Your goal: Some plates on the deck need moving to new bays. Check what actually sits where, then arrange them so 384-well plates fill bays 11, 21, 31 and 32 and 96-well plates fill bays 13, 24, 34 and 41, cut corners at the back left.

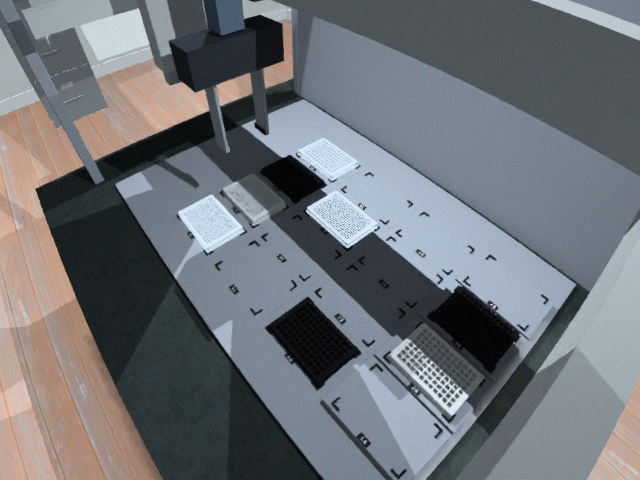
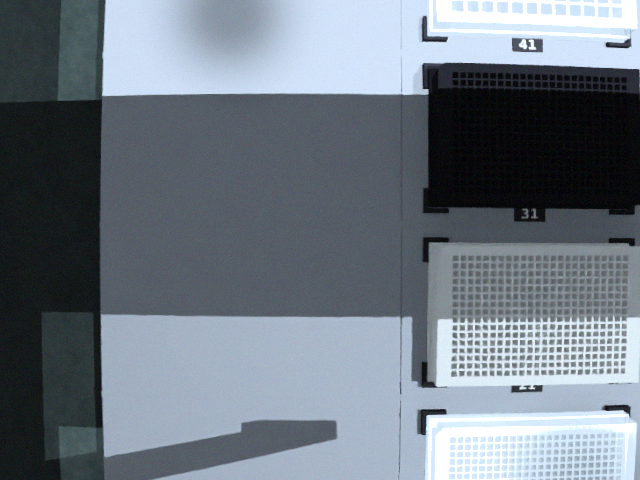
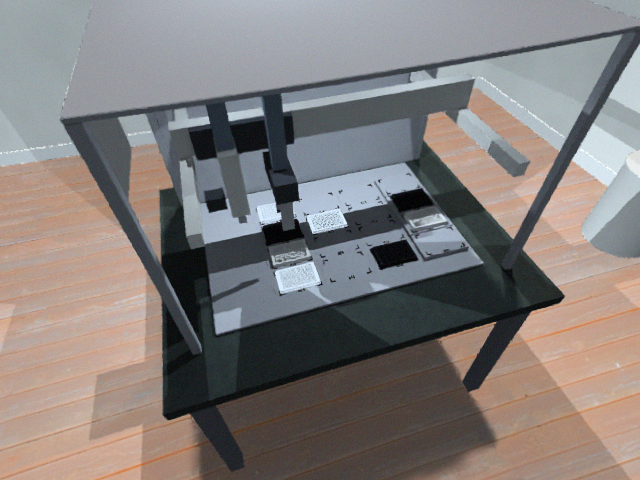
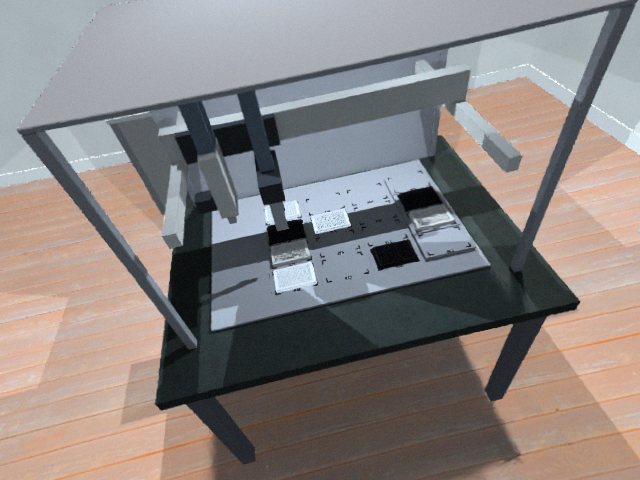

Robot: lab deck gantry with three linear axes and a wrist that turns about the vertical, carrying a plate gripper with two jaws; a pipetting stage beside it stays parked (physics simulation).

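Where they show: gripper, fingertip midpoint: [image 1: 243, 138] [image 3: 285, 219] [image 4: 281, 220]; robot's base, link origin: [image 1: 178, 216] [image 3: 281, 294] [image 4: 276, 293].
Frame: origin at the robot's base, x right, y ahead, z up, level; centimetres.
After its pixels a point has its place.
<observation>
384-well plates sit at the left: white in bay 11 [image 1: 210, 222] {x -4.1, y 7.2, z 1.4 cm} [image 2: 537, 454] {x -6.7, y 6.4, z 1.4 cm}, pale in bay 21 [image 1: 253, 197] {x -14.8, y 6.9, z 1.3 cm} [image 2: 537, 310] {x -15.3, y 6.3, z 1.1 cm}, black in bay 31 [image 1: 293, 178] {x -25.1, y 7.5, z 1.3 cm} [image 2: 532, 149] {x -24.8, y 5.8, z 1.4 cm}. A white 384-well plate [image 1: 342, 218] {x -25.2, y 23.6, z 1.5 cm} [image 3: 327, 220] {x -25.6, y 22.9, z 1.2 cm} is in bay 32. 96-well plates: white in bay 41 [image 1: 328, 157] {x -36.3, y 6.8, z 1.2 cm} [image 2: 537, 23] {x -32.4, y 6.3, z 1.4 cm}, black in bay 13 [image 1: 312, 342] {x -4.0, y 39.5, z 0.4 cm} [image 3: 394, 254] {x -3.3, y 38.8, z 1.5 cm}, white in bay 24 [image 1: 435, 369] {x -14.9, y 55.8, z 2.0 cm} [image 3: 426, 219] {x -13.9, y 55.6, z 2.6 cm}, black in bay 34 [image 1: 474, 328] {x -24.7, y 55.9, z 2.7 cm} [image 3: 410, 199] {x -25.5, y 55.1, z 2.5 cm}. My gripper [image 1: 245, 140] {x -15.0, y 6.4, z 16.0 cm} is open and empty, raised above the deck's left part. Most cut corners are too small to tell.
The parked pipetting stage [image 3: 235, 186] [image 4: 219, 188] hangs left of the gripper. Bays 12, 22, 23, 33, 42, 43, 44 and 14 show corner marks without plates. A tall panel [image 1: 439, 155] {x -52.0, y 26.6, z 6.4 cm} stands behind the deck, and frame posts [image 3: 568, 149] {x 11.1, y 70.3, z 43.3 cm} rise at the front corners.
</observation>
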